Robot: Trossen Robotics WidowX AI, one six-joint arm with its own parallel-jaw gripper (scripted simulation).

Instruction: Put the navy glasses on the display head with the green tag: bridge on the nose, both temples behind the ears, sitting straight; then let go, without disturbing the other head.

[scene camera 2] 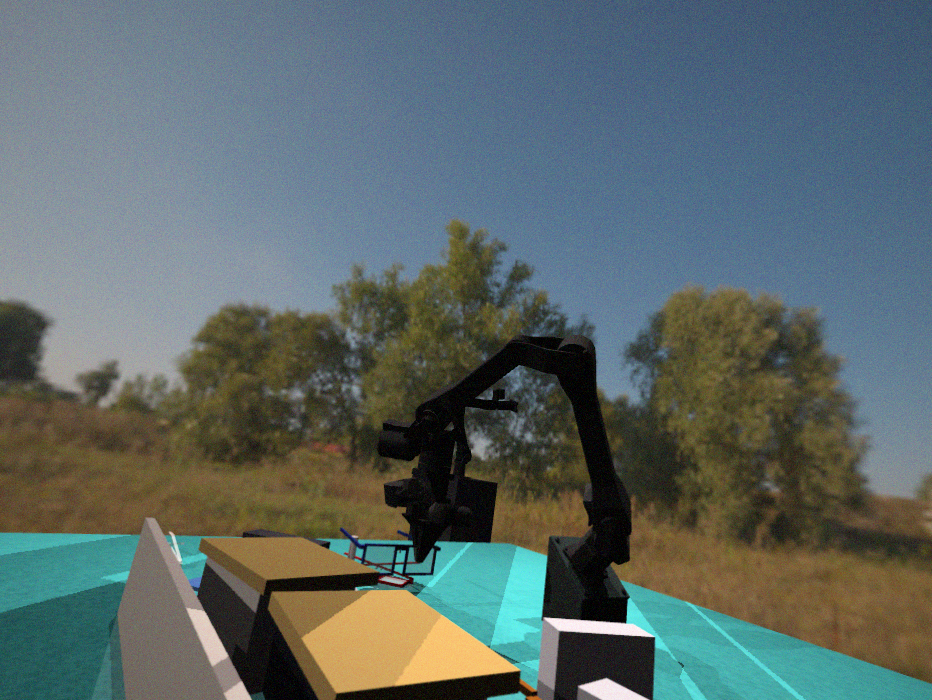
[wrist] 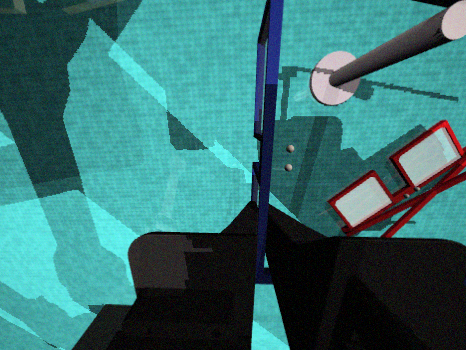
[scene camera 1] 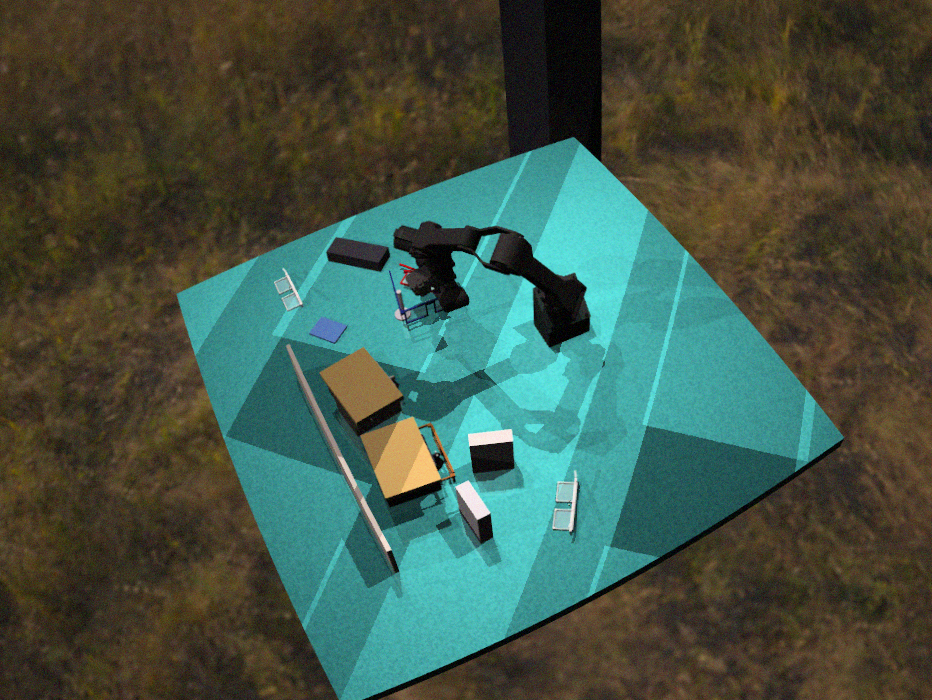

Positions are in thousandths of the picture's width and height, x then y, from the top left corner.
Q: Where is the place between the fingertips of my gripper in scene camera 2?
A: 449, 804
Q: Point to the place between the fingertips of my gripper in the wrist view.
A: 550, 593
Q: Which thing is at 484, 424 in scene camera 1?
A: My gripper.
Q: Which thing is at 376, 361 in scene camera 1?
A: A dark box.
